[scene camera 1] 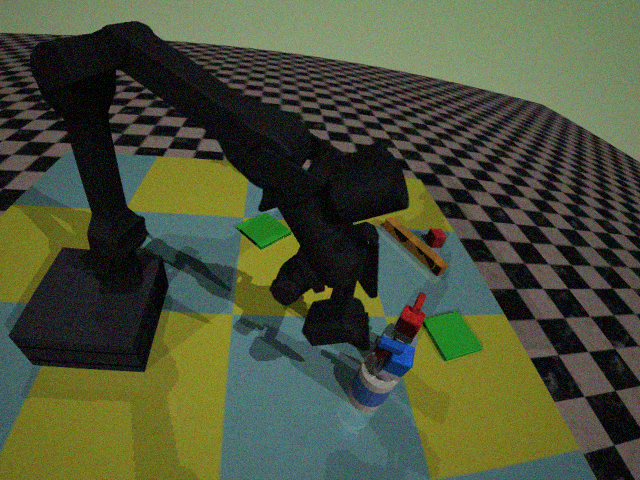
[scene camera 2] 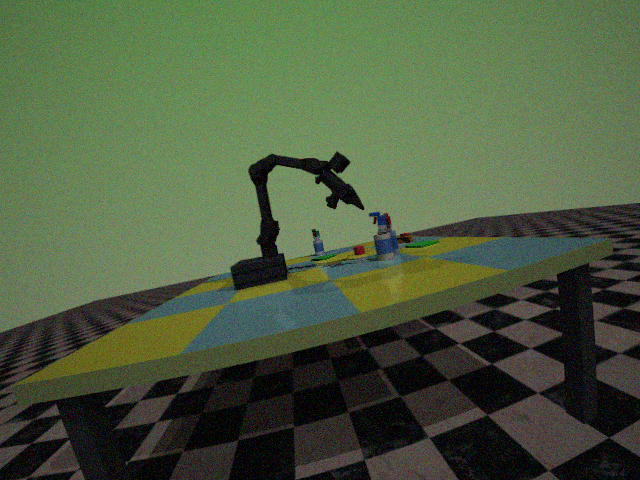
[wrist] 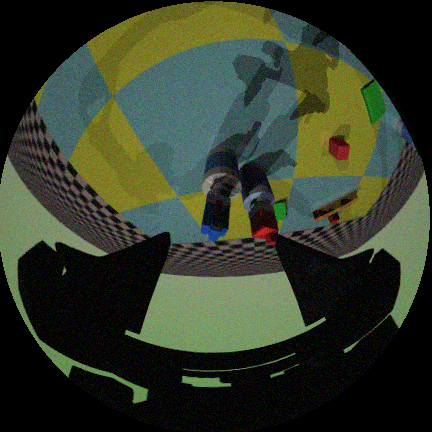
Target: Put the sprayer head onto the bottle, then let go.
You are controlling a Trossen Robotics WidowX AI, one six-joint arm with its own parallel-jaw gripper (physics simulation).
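Places are measured from the arm's base along level axes (x ahead, y left, z up), in centimetres.
Pixels of known places: gripper, between the fingertips: (scene camera 1: 370, 321) (scene camera 2: 363, 208) (wrist: 225, 240); arm's base, origin of its link: (scene camera 1: 121, 279) (scene camera 2: 269, 256).
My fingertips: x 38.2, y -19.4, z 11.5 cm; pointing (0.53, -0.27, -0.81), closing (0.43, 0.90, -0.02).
For each thing: its top centre in the pictures, then the offset to it from my fingertips. "spot": a spot on its surface instead.
- blue sprayer head, a spot on its surface: (wrist: 215, 228) spot: dx +1.6, dy -1.6, dz -2.1 cm
- white bottle with a blue band, centre of its top: (wrist: 221, 193) (scene camera 1: 383, 366) (scene camera 2: 381, 231) dx +4.5, dy -2.0, dz -9.9 cm
- second bottle, a spot on its surface: (wrist: 254, 181) spot: dx +7.0, dy +3.6, dz -13.7 cm
- red head, a spot on its surface: (wrist: 264, 227) (scene camera 1: 403, 316) spot: dx +8.2, dy +3.6, dz -4.8 cm
- wooden bar, centre of its top: (scene camera 1: 415, 240) (wrist: 337, 209) (scene camera 2: 394, 237) dx +30.4, dy +36.3, dz -17.4 cm
- green-headed bottle, centre of its top: (scene camera 2: 314, 228) dx -7.0, dy +68.7, dz -3.2 cm
A blue sprayer head (scene camera 1: 400, 356) (scene camera 2: 382, 220) (wrist: 215, 228) sits upright on the neck of a white bottle with a blue band (scene camera 1: 369, 393) (scene camera 2: 384, 248) (wrist: 221, 164). The bottle stands upright. My gripper (scene camera 1: 371, 317) (scene camera 2: 362, 207) (wrist: 225, 240) is open and empty. It is above and to the arm's side of the head, apart from it. In the wrist view the head lies beyond the gap between the fingers. Exactly how deep the head sits in the neck is too small and dark to tell.
A second bottle (scene camera 2: 394, 241) (wrist: 254, 181) with a red head (scene camera 1: 410, 321) (wrist: 264, 227) stands close behind. Green tiles (scene camera 1: 263, 230) (scene camera 1: 452, 335), a wooden bar (scene camera 1: 408, 241) (wrist: 336, 205) and red cubes (scene camera 1: 436, 237) (wrist: 339, 148) lie around. A green-headed bottle (scene camera 2: 318, 245) stands far back.
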